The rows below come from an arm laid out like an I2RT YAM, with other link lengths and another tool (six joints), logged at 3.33 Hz.
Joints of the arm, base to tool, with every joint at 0 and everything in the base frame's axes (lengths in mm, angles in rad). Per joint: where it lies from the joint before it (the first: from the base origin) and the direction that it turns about. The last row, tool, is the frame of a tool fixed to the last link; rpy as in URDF.
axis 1: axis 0 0 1 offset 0 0 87.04
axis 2: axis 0 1 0 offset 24 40.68 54.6
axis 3: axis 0 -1 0 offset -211.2 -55.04 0
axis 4: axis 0 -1 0 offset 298.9 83.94 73.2
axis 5: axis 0 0 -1 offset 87.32 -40 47.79
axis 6: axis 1 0 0 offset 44.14 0 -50.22
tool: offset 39 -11 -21 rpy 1.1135 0.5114 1.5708
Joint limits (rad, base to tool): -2.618..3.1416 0..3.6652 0..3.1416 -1.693..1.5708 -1.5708..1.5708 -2.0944..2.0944
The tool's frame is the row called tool.
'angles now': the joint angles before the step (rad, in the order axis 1, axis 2, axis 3, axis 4, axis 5, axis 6). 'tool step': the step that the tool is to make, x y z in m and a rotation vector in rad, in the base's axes. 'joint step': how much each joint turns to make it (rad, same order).
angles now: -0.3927 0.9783 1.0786 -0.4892 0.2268 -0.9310
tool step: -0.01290 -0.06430 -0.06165 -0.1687 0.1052 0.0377
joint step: -0.2117 -0.0252 -0.2498 0.2540 -0.1598 -0.2789
